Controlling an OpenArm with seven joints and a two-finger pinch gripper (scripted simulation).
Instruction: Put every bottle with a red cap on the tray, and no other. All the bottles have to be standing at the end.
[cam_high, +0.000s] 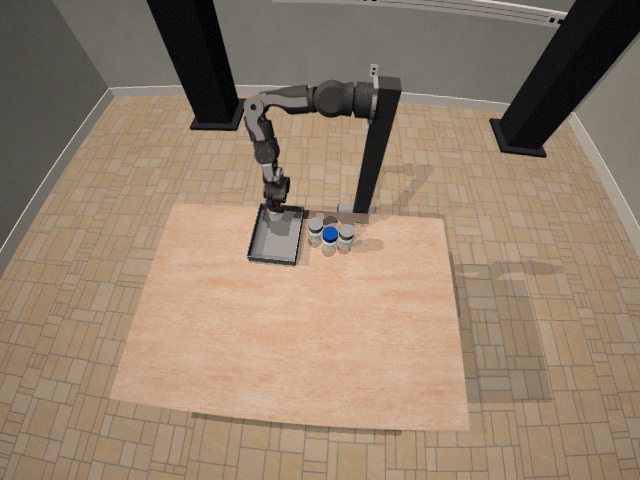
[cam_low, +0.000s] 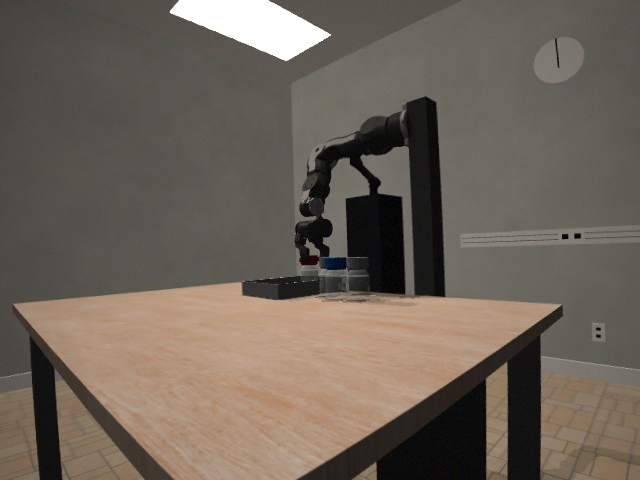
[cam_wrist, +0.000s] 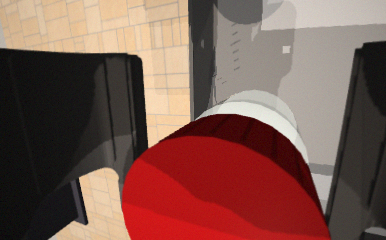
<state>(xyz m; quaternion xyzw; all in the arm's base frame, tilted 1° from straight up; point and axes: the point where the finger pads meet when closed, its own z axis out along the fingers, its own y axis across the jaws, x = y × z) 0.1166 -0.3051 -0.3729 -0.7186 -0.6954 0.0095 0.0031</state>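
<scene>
Now: the red-capped bottle 50 mm below my hand and 20 mm to the right of it. The rest, counted from my hand: blue-capped bottle: 210 mm to the left, 120 mm ahead, 50 mm below; dark grey tray: 90 mm ahead, 80 mm below.
</scene>
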